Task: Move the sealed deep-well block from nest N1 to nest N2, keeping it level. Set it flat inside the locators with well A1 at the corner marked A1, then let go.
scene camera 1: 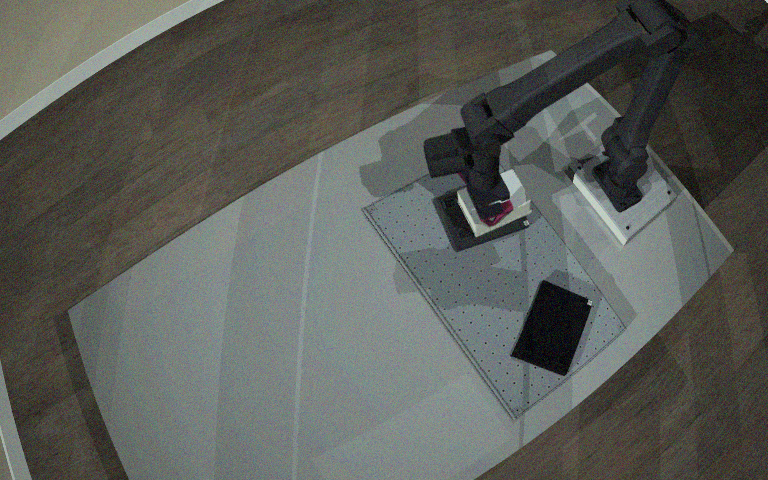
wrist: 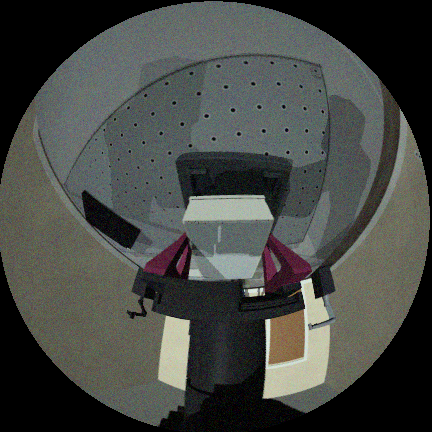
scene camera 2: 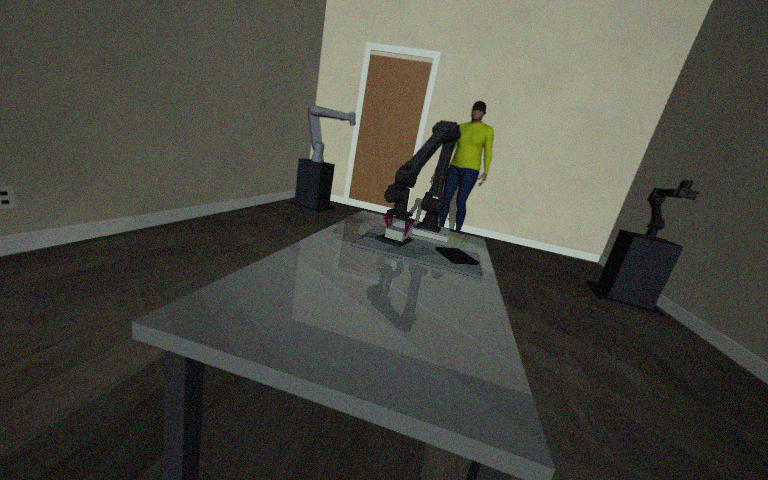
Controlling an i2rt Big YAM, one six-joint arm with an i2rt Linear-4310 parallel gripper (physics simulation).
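Places are measured from the arm's base along level axes (x ahead, y left, z up), in centimetres.
Pixels of known places: gripper, fingertip midpoint: (scene camera 1: 483,207) (wrist: 227,230) (scene camera 2: 397,233); arm's base, origin of the base link: (scene camera 1: 616,186) (scene camera 2: 428,228).
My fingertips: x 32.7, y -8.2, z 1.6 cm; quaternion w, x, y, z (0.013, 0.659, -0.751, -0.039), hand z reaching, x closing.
Note:
For each thing: its top centre in the pictures, then the offset to it from my fingertips. Level surfaces: height alone.
- pale sealed block, middle of its top: (wrist: 226,265) (scene camera 1: 496,193) (scene camera 2: 400,225) dx -2.5, dy +0.2, dz +3.4 cm
- second dark nest, middle of its top: (scene camera 1: 555,325) (wrist: 104,227) (scene camera 2: 457,253) dx -1.0, dy +27.8, dz -1.8 cm
- perforated plate, middle of its top: (wrist: 147,206) (scene camera 1: 503,270) (scene camera 2: 419,248) dx +2.0, dy +12.1, dz -3.5 cm
- grey table, its level: dz -4.9 cm
The pale sealed block (scene camera 1: 514,182) (scene camera 2: 395,233) (wrist: 227,209) is held over a dark nest (scene camera 1: 461,241) (wrist: 232,158) and looks about level. My gripper (scene camera 1: 497,211) (scene camera 2: 398,225) (wrist: 227,230) is shut on it, with a magenta finger on each side. Part of that nest shows beyond the block in the wrist view; the block hides the rest. Any gap beneath the block is hard to judge. A second dark nest (scene camera 1: 552,328) (scene camera 2: 456,255) (wrist: 110,220) holds no block. Each nest has a small white corner tag in scene camera 1. Nest labels and well A1 are not readable.
Both nests are on a perforated plate (scene camera 1: 475,339) (wrist: 240,95) on the grey table (scene camera 1: 254,339) (scene camera 2: 339,316). The arm's white base plate (scene camera 1: 623,234) is beside it. Beyond the table are a person (scene camera 2: 474,147) and two other arms on dark pedestals (scene camera 2: 314,183) (scene camera 2: 642,268).

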